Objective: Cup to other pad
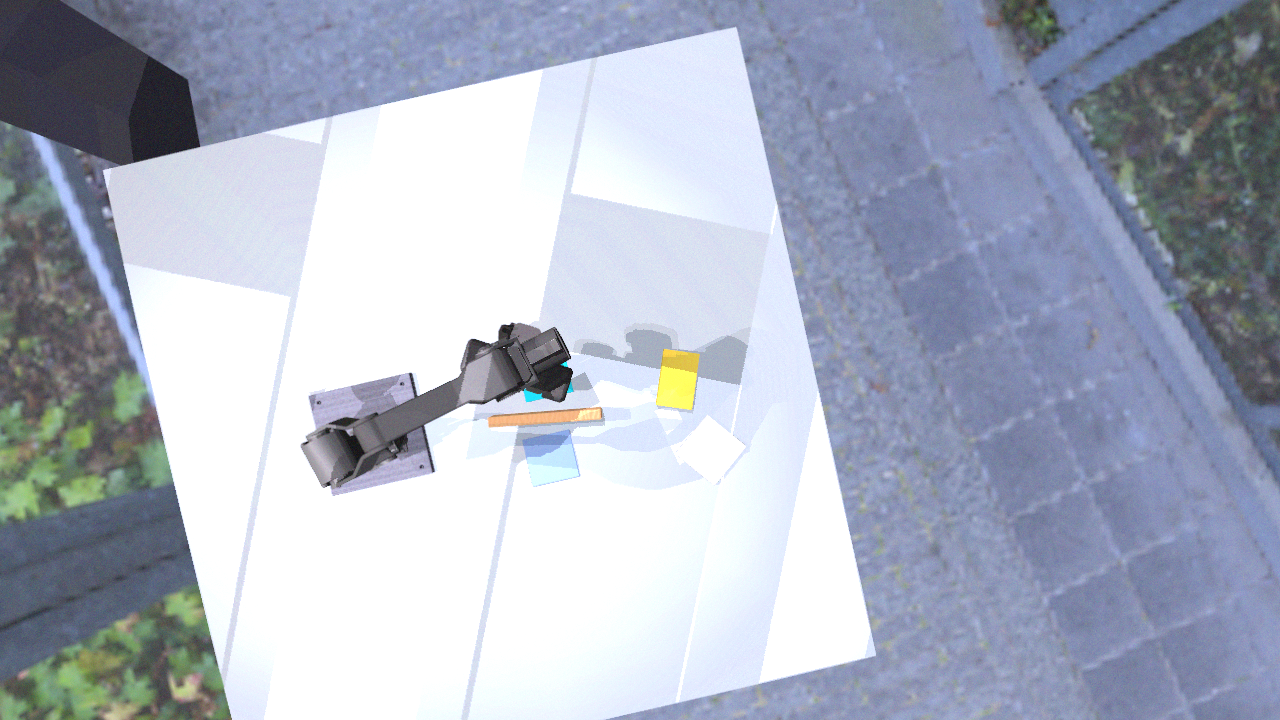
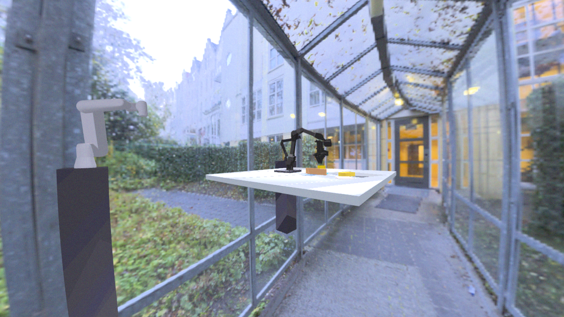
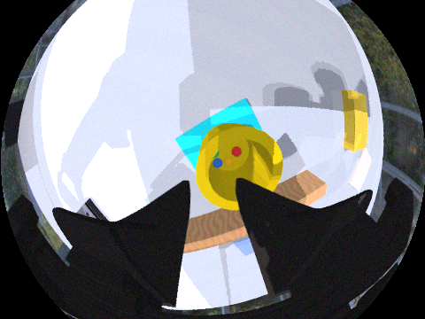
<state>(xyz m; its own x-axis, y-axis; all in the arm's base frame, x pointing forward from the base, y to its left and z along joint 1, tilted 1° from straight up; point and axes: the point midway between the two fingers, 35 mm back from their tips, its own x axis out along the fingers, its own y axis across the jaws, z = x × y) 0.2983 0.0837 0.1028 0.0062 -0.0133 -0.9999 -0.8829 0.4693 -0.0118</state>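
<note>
Right now my gripper tip is 2 cm short of the yellow cup, 1 cm to the left of it and 5 cm above it. Round my gripper tip: white square (32 cm ahead, 23 cm to the right, 8 cm below); then pale blue pad (18 cm to the right, 10 cm below); then yellow block (28 cm ahead, 8 cm to the right, 7 cm below).
</note>
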